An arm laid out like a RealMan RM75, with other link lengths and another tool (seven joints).
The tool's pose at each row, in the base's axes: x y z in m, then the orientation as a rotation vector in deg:
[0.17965, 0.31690, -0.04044, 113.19, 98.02, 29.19]
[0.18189, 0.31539, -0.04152, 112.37, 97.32, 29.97]
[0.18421, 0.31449, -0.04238, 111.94, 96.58, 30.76]
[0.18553, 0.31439, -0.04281, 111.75, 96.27, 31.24]
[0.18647, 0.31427, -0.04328, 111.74, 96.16, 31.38]
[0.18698, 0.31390, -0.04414, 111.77, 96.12, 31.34]
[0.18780, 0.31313, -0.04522, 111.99, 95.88, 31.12]
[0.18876, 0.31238, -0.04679, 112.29, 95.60, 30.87]
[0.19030, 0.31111, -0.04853, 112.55, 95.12, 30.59]
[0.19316, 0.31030, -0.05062, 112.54, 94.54, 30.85]
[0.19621, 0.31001, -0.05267, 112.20, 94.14, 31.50]
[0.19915, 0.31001, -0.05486, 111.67, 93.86, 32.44]
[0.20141, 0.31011, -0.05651, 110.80, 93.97, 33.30]
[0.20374, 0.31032, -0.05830, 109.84, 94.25, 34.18]
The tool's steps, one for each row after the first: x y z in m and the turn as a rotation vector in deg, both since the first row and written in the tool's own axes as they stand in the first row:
[-0.00112, 0.00136, 0.00231, -1.15, -0.08, -0.01]
[-0.00163, 0.00285, 0.00443, -2.08, -0.07, 0.22]
[-0.00152, 0.00368, 0.00553, -2.52, 0.03, 0.34]
[-0.00148, 0.00419, 0.00646, -2.63, 0.06, 0.41]
[-0.00175, 0.00415, 0.00749, -2.62, 0.03, 0.44]
[-0.00235, 0.00428, 0.00892, -2.54, -0.18, 0.62]
[-0.00291, 0.00424, 0.01083, -2.41, -0.41, 0.87]
[-0.00388, 0.00463, 0.01327, -2.41, -0.76, 1.17]
[-0.00418, 0.00584, 0.01668, -2.81, -0.89, 1.47]
[-0.00395, 0.00717, 0.02011, -3.45, -0.77, 1.58]
[-0.00344, 0.00829, 0.02356, -4.24, -0.44, 1.60]
[-0.00296, 0.00917, 0.02617, -5.02, -0.04, 1.23]
[-0.00234, 0.01001, 0.02893, -5.77, 0.44, 0.74]

